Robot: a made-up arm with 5 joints.
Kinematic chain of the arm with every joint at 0, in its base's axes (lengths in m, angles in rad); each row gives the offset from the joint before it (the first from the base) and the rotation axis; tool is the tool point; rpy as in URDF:
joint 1: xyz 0 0 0.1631 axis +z
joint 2: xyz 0 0 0 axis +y
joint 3: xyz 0.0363 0 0.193 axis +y
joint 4: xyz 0.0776 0 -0.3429 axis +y
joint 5: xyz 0.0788 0 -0.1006 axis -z
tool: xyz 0 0 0 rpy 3.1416 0 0
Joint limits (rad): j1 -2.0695..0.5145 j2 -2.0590..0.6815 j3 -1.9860..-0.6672 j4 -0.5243..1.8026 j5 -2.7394..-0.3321
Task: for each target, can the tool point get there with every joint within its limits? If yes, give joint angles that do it. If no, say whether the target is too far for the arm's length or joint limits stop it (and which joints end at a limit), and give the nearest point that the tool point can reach.
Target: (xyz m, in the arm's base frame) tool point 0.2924 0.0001 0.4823
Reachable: yes | joints 0.0005 -0.9507 -0.9424 1.0237 -1.8665
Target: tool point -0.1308 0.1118 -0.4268
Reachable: no: joint limits stop it (at a limit: joint 1, joint 2, joint 3) | nearest point -0.0716 -0.1315 -0.1589 | short by 0.367 m
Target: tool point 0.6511 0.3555 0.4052
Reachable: no: too far | nearest point 0.5349 0.2921 0.3620 | short by 0.139 m
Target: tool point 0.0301 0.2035 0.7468
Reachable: yes | joints -1.7179 -1.1810 -1.7887 0.3103 -1.9989
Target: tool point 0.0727 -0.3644 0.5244
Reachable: yes | joints -1.3740 -0.4205 -1.5183 1.2333 -0.8751
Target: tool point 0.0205 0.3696 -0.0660
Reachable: no: joint limits stop it (at a limit: joint 1) | nearest point 0.1739 0.0983 -0.0660 | short by 0.312 m
